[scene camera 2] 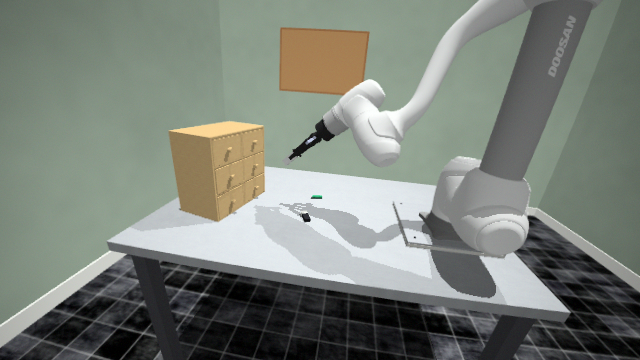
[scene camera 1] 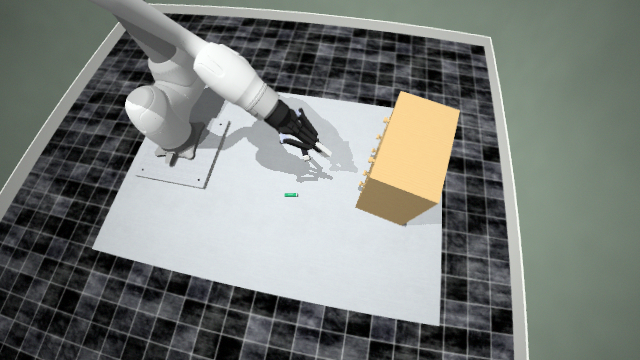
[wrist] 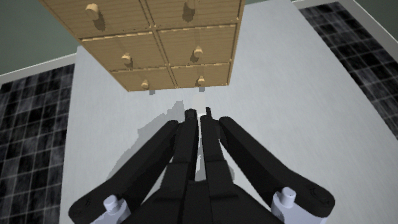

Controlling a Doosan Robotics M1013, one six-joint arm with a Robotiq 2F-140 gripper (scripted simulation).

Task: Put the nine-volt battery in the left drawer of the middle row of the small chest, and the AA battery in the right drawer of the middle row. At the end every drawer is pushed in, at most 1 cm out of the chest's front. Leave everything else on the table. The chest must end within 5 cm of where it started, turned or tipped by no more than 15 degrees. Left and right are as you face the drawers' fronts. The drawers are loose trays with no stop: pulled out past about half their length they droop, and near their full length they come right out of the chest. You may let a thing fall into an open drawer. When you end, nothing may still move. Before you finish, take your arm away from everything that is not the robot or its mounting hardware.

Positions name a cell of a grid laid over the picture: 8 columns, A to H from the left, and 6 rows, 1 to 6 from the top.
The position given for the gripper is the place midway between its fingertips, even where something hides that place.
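Note:
Gripper (scene camera 1: E3), (wrist: E3): in sight. Wooden chest (scene camera 1: F3), (scene camera 2: C3): in sight too.

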